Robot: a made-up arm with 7 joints.
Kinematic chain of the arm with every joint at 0, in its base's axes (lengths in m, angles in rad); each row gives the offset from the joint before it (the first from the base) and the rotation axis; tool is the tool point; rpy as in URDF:
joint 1: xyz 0 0 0.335 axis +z
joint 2: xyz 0 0 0 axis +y
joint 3: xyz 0 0 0.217 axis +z
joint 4: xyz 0.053 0 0 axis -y
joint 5: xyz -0.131 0 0.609 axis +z
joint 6: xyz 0 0 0 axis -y
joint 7: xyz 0.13 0 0 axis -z
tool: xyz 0 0 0 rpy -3.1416 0 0
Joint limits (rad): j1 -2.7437..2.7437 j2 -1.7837..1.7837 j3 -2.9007..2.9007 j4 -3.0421..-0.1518 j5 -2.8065..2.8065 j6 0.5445..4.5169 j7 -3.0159..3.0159
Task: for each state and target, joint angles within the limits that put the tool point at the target. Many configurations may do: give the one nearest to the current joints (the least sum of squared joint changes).
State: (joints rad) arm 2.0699 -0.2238 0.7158 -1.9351 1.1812 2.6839 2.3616
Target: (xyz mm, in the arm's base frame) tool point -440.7 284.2 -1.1
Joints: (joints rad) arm 2.0579 0.1848 0.6603 -2.5507 1.2832 2.6716 2.3616
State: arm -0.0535 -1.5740 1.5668 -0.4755 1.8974 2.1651 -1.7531
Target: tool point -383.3 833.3 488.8
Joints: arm -0.5341 -1.4751 1.5503 -0.8543 1.9316 2.1873 -1.7531
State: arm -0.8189 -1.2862 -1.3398 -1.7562 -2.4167 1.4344 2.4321
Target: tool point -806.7 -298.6 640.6
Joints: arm -0.6178 -1.2552 -1.3547 -1.3037 -2.4378 1.3846 2.4321
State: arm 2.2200 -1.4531 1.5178 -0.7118 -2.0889 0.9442 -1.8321
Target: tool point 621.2 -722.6 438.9
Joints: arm 2.5191 -1.5454 1.5143 -0.4789 -2.1110 0.9203 -1.8321
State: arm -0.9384 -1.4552 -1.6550 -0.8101 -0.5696 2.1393 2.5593
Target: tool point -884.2 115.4 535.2
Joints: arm -0.9482 -1.3571 -1.5515 -1.2373 -0.6509 2.3227 2.5593
